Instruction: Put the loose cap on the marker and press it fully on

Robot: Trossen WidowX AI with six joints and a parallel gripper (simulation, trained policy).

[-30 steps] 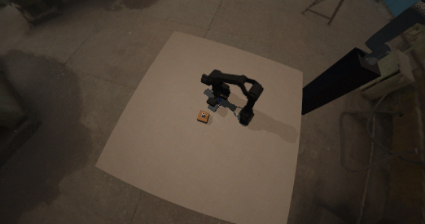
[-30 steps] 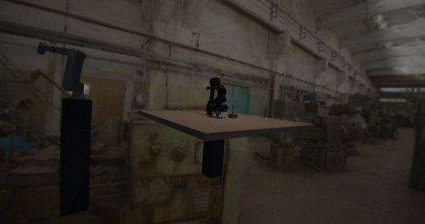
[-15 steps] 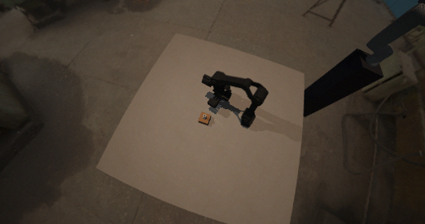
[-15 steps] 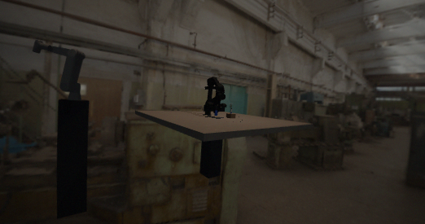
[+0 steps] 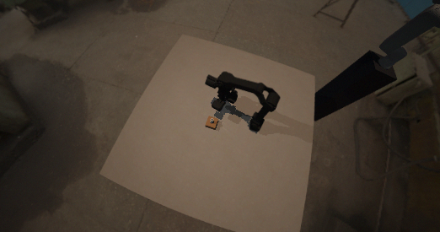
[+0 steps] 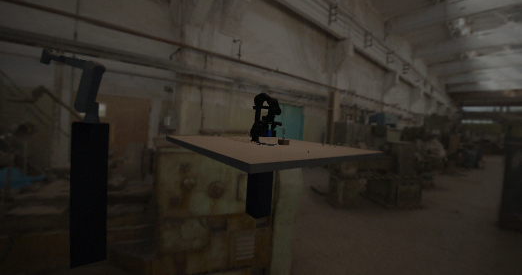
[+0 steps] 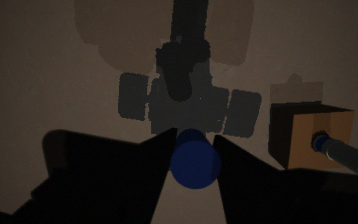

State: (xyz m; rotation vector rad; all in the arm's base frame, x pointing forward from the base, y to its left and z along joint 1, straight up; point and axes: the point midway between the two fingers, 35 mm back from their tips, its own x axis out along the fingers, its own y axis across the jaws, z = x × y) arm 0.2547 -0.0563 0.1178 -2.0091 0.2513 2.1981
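My gripper tip is 3 cm short of the orange holder block, 14 cm to the right of it and 6 cm above it. Round my gripper tip: blue cap 1 cm ahead.
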